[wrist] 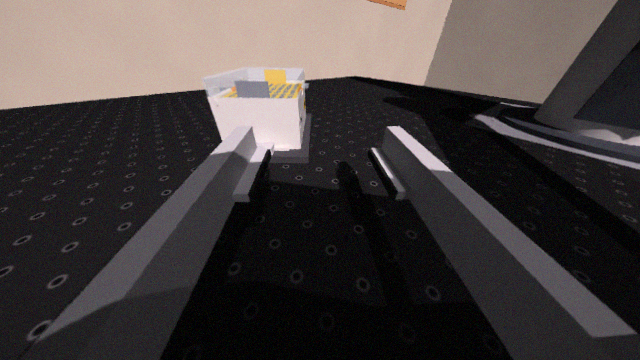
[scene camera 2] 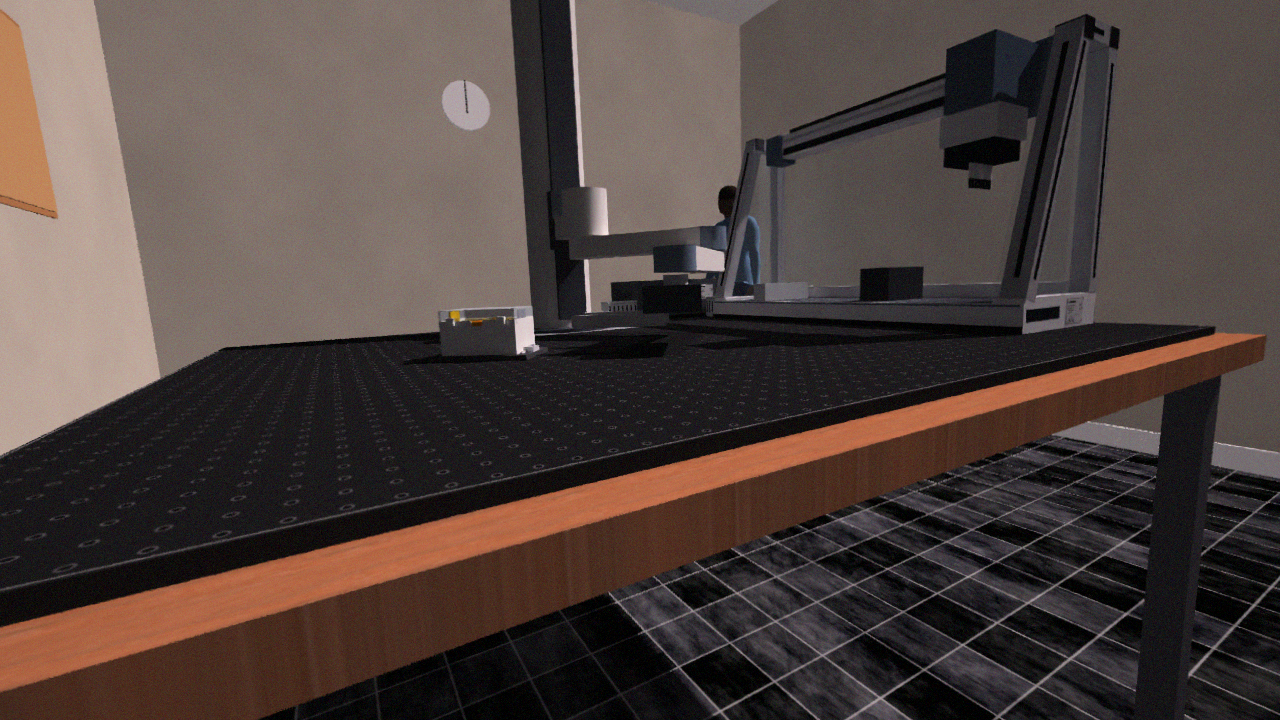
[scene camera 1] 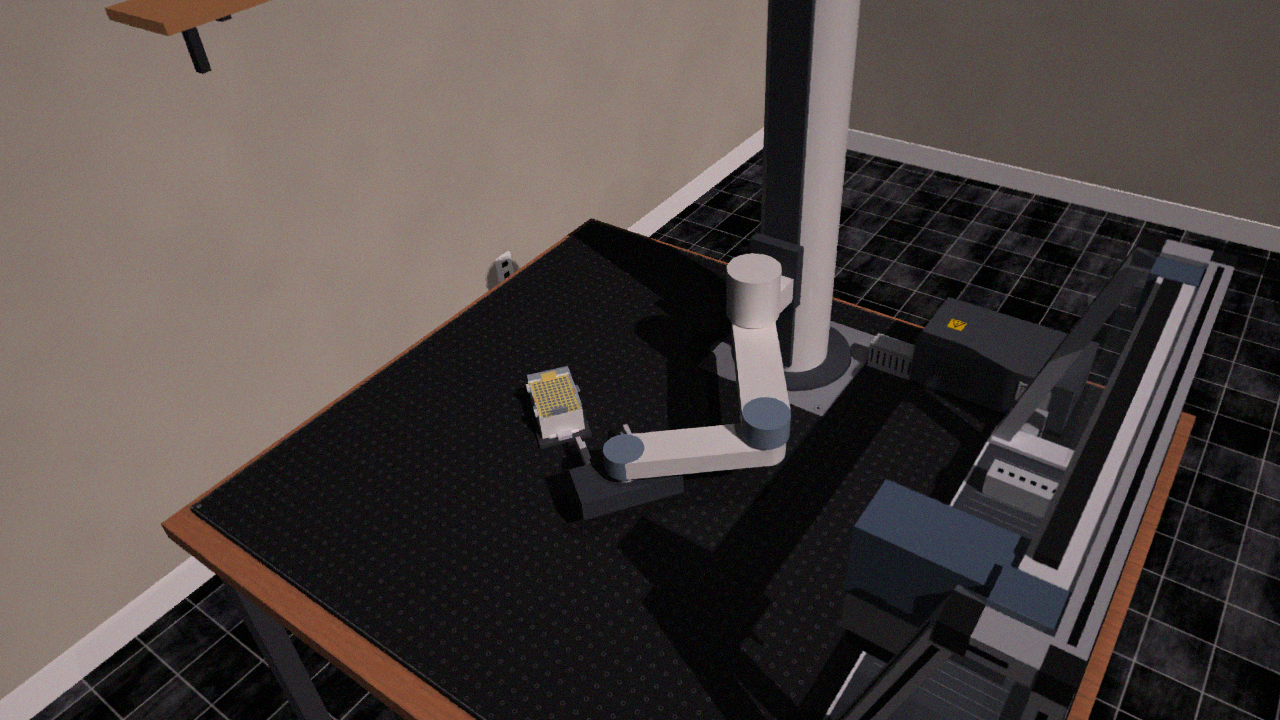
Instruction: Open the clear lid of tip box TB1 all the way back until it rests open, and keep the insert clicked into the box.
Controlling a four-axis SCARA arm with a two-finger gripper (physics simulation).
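Places are measured from the arm's base along level axes (x ahead, y left, z up), in millimetres.
Where they show: gripper, fingertip midpoint: [wrist: 320, 141] [scene camera 2: 578, 320] [scene camera 1: 601, 434]; arm's base at its link origin: [wrist: 583, 139] [scene camera 1: 791, 357].
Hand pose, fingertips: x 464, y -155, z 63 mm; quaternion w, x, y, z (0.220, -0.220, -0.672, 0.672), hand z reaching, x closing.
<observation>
Things, the pixels of their top centre, and the offset from my fingertips. "*": a spot on its surface instead. Level surfaces: height alone.
- Tip box TB1 at its top centre: [wrist: 265, 71] [scene camera 2: 487, 308] [scene camera 1: 553, 388] dy -142, dx -31, dz +27 mm
- dark base at a spot on its surface: [wrist: 295, 159] * dy -57, dx -13, dz -45 mm
- yellow gridded insert at its top centre: [wrist: 265, 74] [scene camera 2: 487, 310] [scene camera 1: 553, 389] dy -142, dx -31, dz +24 mm
- black perforated table mat at its surface level: dz -50 mm
- dark grey unit at a spot on its surface: [scene camera 1: 984, 353] * dy +532, dx -524, dz +65 mm
Tip box TB1 [scene camera 1: 561, 423] [scene camera 2: 483, 339] [wrist: 260, 117] is a white box standing upright on a dark base [wrist: 295, 159]. Its clear lid [scene camera 2: 514, 313] [wrist: 225, 82] looks down over the top; thin clear walls show above the white rim. The yellow gridded insert [scene camera 1: 554, 394] [wrist: 289, 91] sits inside the box and looks level. My gripper [scene camera 1: 604, 437] [wrist: 320, 141] is shut with a gap between its fingers and nothing held. It is low beside the box's near end, offset to the right in the wrist view. The fingers do not show clearly in scene camera 2.
The black perforated table mat [scene camera 1: 402, 537] [scene camera 2: 358, 420] lies under the box. The arm's column [scene camera 1: 827, 179] [scene camera 2: 559, 134] stands behind on the right. A gantry machine [scene camera 1: 1109, 420] [scene camera 2: 1056, 161] and a dark grey unit [scene camera 1: 984, 353] are farther right. A wall [wrist: 175, 45] rises beyond the box.
</observation>
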